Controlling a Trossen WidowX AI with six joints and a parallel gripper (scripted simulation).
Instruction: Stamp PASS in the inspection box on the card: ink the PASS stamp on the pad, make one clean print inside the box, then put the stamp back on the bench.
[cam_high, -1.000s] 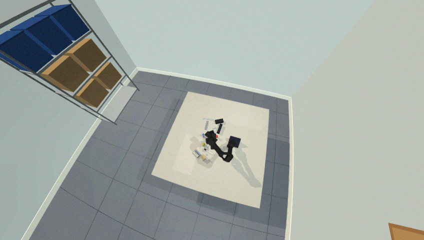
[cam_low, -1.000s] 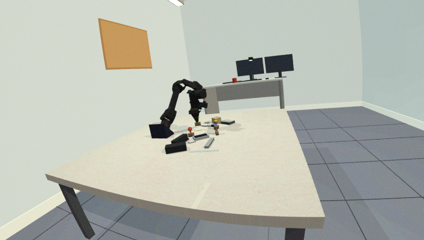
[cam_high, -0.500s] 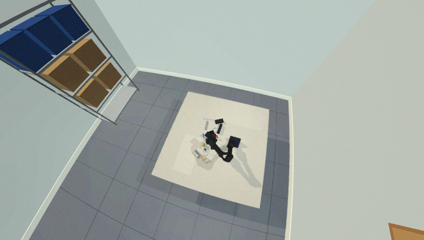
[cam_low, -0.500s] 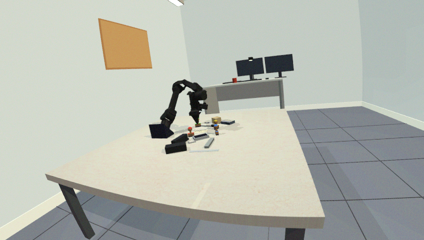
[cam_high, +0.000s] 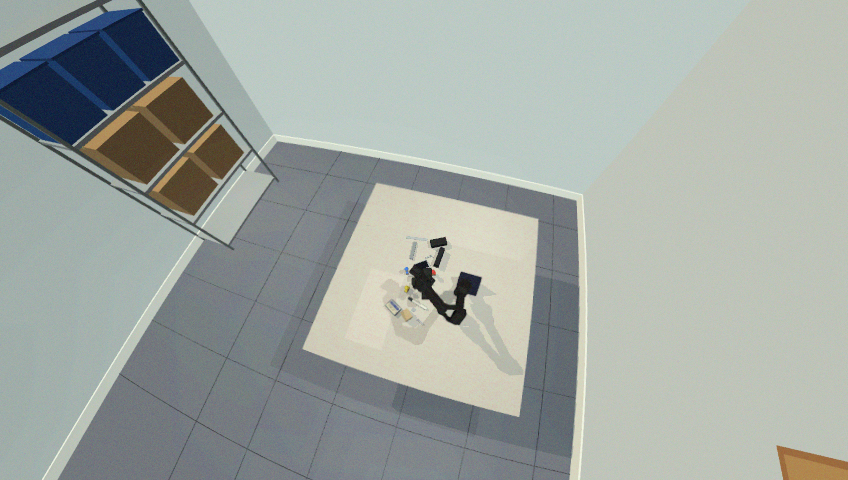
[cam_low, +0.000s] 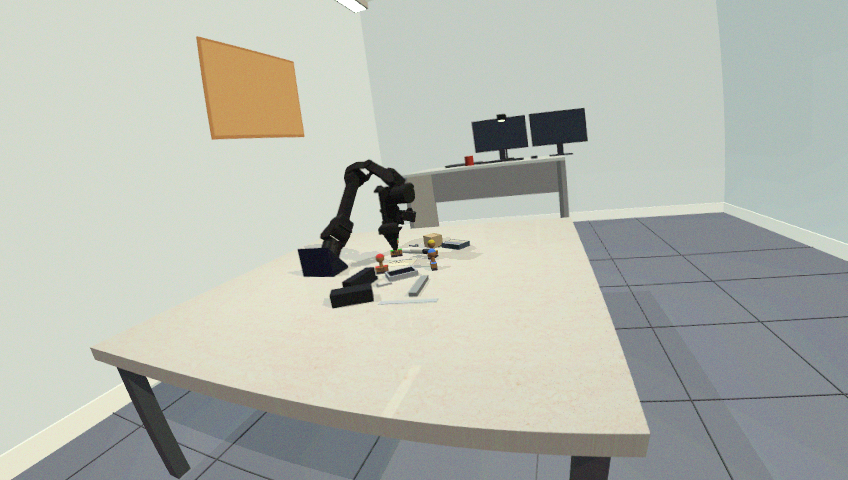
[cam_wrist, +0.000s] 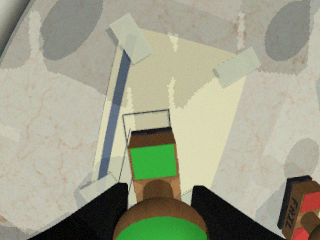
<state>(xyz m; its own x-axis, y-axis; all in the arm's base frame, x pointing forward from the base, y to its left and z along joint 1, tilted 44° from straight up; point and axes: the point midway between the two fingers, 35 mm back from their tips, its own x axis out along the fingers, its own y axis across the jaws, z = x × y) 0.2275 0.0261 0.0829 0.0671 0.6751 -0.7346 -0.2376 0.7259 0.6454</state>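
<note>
The pale card lies 1 cm ahead of my gripper tip and 5 cm below it. Round my gripper tip: red-knobbed stamp 1 cm behind, 10 cm to the right, 3 cm below; yellow-labelled stamp 12 cm ahead, 4 cm to the left, 3 cm below; ink pad 7 cm ahead, 14 cm to the right, 4 cm below.
</note>
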